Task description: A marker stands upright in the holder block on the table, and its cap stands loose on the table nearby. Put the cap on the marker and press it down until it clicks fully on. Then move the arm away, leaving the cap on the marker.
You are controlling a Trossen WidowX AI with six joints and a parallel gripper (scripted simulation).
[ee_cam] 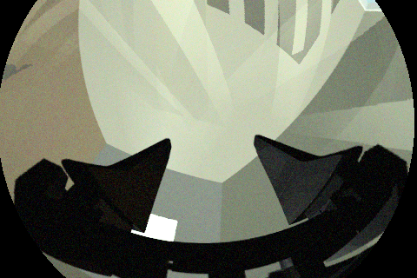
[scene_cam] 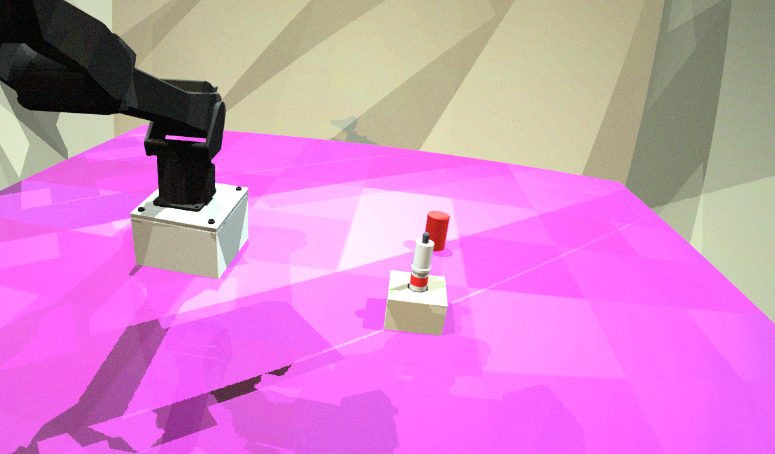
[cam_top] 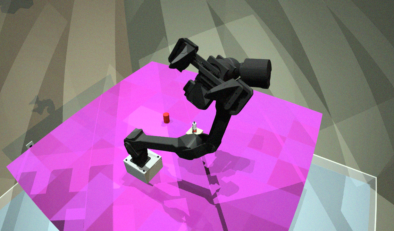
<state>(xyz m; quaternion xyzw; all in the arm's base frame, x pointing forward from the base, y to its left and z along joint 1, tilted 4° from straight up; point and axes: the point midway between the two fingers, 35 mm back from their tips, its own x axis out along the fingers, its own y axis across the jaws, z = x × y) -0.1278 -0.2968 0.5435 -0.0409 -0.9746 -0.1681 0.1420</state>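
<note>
Now: gripper tip 580 mm above the red cap, 470 mm short of it and 430 mm to the right of it. From my gripper tip the other things lie so: cream holder block: 590 mm below, 440 mm ahead, 250 mm to the left.
</note>
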